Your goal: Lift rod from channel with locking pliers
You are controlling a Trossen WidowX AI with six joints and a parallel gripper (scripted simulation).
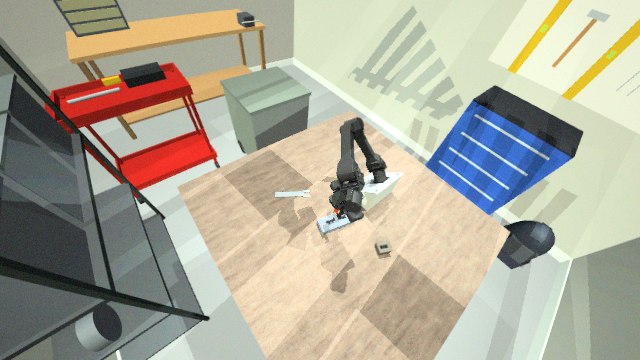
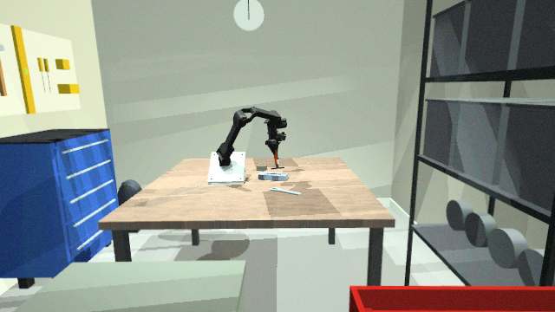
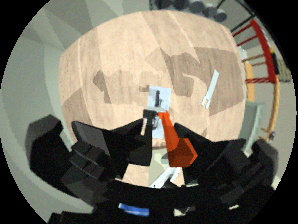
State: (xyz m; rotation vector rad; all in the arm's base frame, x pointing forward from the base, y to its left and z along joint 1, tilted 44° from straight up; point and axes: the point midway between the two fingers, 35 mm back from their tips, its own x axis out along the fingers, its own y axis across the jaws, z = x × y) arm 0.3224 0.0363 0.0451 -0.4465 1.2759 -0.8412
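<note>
Now: gripper tip 14 cm above the light blue channel block, 2 cm past it and 1 cm to the left of it. The rest, counted from my gripper tip: flat silver wrench (26 cm to the right, 16 cm below, 2 cm ahead); then grey holster (24 cm to the left, 15 cm below, 9 cm behind).
</note>
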